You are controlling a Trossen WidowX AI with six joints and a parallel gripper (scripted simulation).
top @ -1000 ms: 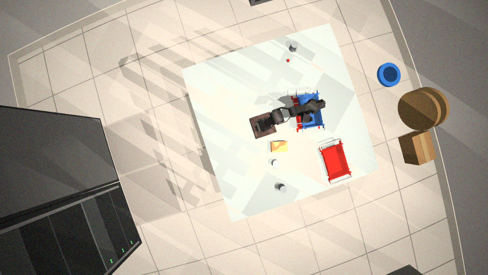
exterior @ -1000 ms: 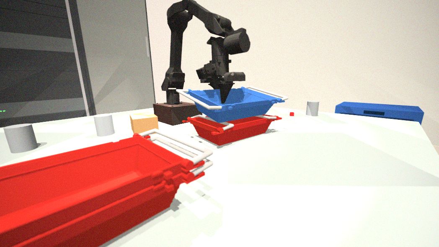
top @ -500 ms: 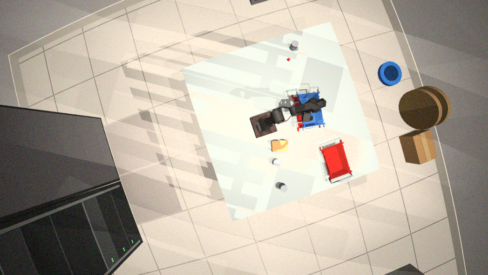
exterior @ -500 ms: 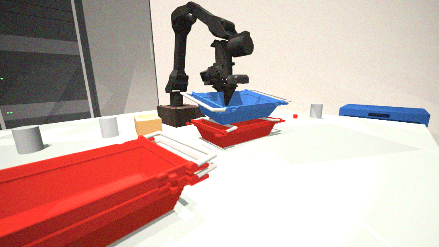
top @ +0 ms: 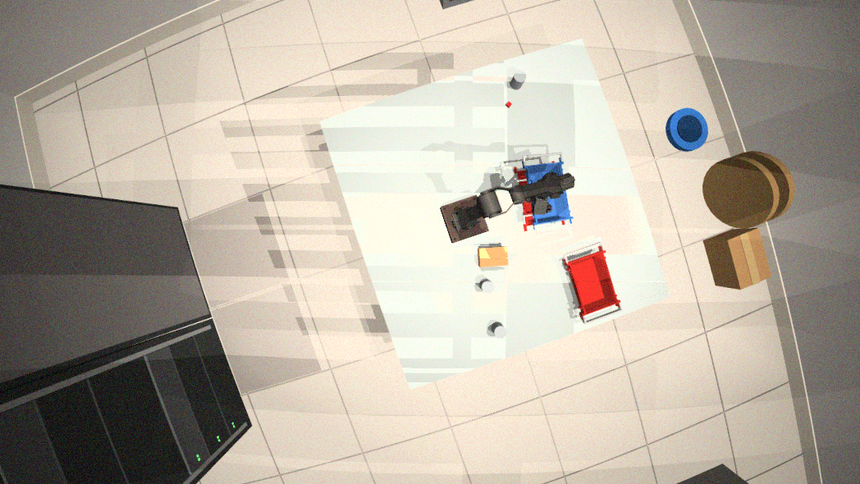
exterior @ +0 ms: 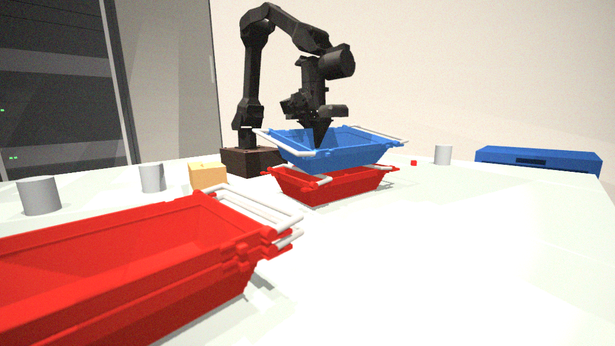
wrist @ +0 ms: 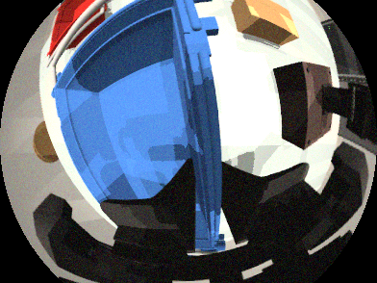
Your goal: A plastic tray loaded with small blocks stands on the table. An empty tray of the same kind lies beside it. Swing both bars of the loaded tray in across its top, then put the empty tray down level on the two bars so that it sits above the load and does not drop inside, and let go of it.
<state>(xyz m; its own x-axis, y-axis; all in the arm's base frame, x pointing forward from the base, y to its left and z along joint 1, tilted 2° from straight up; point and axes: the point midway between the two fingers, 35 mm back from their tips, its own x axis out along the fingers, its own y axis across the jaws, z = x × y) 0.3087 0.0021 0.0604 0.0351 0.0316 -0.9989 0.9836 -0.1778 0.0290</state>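
The blue tray lies 7 cm ahead of my gripper tip, 2 cm above it and 1 cm to the right of it. From my gripper tip the other things lie so: tan block (22 cm behind, 19 cm to the right, 7 cm below); red cube (43 cm to the left, 9 cm below, 9 cm ahead).
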